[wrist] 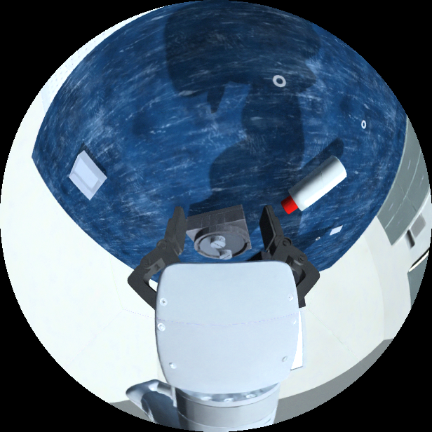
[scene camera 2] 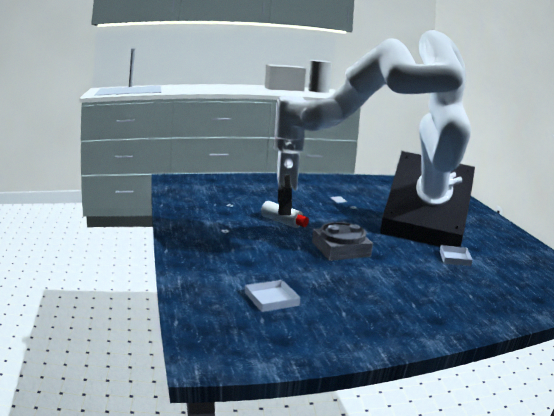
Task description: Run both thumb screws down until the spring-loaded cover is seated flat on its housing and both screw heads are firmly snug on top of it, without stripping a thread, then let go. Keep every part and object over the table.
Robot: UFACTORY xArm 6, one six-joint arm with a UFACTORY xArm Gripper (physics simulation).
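Places are measured from the arm's base along level axes (x left, y back, z up), in centimetres.
Pixels of known places: gripper, fingertip midpoint: [scene camera 2: 283, 208]; arm's base at its link origin: [scene camera 2: 434, 188].
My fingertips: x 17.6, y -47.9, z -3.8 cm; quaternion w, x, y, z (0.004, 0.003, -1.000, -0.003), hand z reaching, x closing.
Note:
Ahead of a thing's pixels: the offset from my fingertips to its top centre. "pt": to the spot under its first point.
The square grey-brown housing {dx -0.3, dy +16.5, dz -5.1 cm} [scene camera 2: 345, 248] [wrist: 220, 219] stands on the table, with the round dark cover {pt dx +5.7, dy +16.1, dz -5.0 cm} [scene camera 2: 345, 238] [wrist: 202, 245] on top. Two grey screw heads show on the cover: one screw {dx +0.6, dy +13.4, dz -4.1 cm} [scene camera 2: 333, 229] [wrist: 217, 242] near its middle in the wrist view, the other screw {dx -1.3, dy +19.6, dz -4.2 cm} [scene camera 2: 354, 227] [wrist: 225, 254] nearer its rim. Whether the cover is flat or the heads touch it cannot be told. My gripper [scene camera 2: 284, 212] [wrist: 223, 214] is open and empty, pointing down, left of the housing in the scene view. Its fingers overlap the white cylinder in that view; the housing appears between them in the wrist view.
A white cylinder {pt dx -18.8, dy -3.0, dz -7.0 cm} [scene camera 2: 270, 209] [wrist: 322, 180] with a red end lies near the housing. A larger white tray {dx +29.6, dy -2.5, dz -8.7 cm} [scene camera 2: 272, 296] [wrist: 89, 176] stands at the front, a smaller tray {dx +3.5, dy +50.9, dz -8.7 cm} [scene camera 2: 456, 256] at the right. A white card {dx -43.9, dy +21.1, dz -10.4 cm} [scene camera 2: 338, 199] [wrist: 336, 230] lies behind. The black robot base [scene camera 2: 417, 230] is at the right.

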